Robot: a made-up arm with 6 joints.
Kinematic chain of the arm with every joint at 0, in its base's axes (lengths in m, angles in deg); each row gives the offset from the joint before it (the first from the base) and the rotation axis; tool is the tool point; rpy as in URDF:
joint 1: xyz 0 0 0.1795 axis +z
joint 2: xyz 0 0 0 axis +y
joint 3: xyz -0.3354 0 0.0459 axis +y
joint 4: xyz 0.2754 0 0.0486 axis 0.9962 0 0.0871
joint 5: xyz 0 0 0 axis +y
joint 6: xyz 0.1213 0 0.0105 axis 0.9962 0 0.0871
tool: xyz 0 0 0 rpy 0 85 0
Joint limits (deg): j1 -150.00..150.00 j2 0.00..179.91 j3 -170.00..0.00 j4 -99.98..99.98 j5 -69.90..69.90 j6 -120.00..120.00
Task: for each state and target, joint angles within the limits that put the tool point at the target. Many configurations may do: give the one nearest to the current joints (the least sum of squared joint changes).
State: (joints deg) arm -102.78 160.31 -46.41 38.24 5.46 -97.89
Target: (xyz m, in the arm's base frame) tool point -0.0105 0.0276 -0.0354
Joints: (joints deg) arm -96.71 179.54 -14.34 43.25 -9.47 -97.89
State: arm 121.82 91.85 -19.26 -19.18 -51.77 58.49
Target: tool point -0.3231 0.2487 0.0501
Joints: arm 138.08 132.30 -43.37 -19.91 -47.99 58.49
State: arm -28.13 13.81 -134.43 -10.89 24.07 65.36
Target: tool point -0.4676 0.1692 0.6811
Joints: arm -20.85 21.02 -139.04 -11.59 19.84 65.36
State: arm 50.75 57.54 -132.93 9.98 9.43 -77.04
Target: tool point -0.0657 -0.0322 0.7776
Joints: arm 40.90 39.34 -105.09 17.37 30.87 -77.04
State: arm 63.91 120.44 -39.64 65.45 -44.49 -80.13
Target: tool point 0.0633 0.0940 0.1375
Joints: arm 87.83 87.53 0.00 98.87 -29.80 -80.13
